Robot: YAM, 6 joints.
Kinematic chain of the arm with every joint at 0, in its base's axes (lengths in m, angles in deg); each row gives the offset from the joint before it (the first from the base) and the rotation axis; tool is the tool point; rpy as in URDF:
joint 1: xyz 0 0 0.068 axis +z
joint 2: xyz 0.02 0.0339 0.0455 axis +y
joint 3: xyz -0.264 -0.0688 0 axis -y
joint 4: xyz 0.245 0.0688 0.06 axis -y
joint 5: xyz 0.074 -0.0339 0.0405 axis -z
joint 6: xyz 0.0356 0 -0.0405 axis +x
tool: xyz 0 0 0 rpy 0 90 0
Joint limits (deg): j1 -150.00..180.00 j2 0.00..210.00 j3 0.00..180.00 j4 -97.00..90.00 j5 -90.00..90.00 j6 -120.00..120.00
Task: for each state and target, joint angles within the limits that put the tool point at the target. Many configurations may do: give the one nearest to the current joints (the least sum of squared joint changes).
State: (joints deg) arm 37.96 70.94 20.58 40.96 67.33 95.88
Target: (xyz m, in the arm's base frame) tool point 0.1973 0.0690 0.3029
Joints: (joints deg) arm 28.41 57.52 30.18 44.70 68.73 95.88
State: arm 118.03 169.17 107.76 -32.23 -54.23 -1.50
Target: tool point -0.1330 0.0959 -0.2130
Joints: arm 134.01 187.44 75.49 -41.25 -54.63 -1.50
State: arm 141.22 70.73 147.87 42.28 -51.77 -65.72
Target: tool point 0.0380 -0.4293 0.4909
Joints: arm 99.06 46.84 167.44 56.64 -57.55 -65.72
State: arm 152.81 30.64 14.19 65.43 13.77 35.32
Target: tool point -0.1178 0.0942 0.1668
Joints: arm 145.84 38.92 0.00 36.09 19.36 35.32
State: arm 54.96 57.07 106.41 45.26 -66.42 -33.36
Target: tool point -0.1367 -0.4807 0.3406
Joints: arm 77.92 6.95 125.55 55.63 -68.43 -33.36
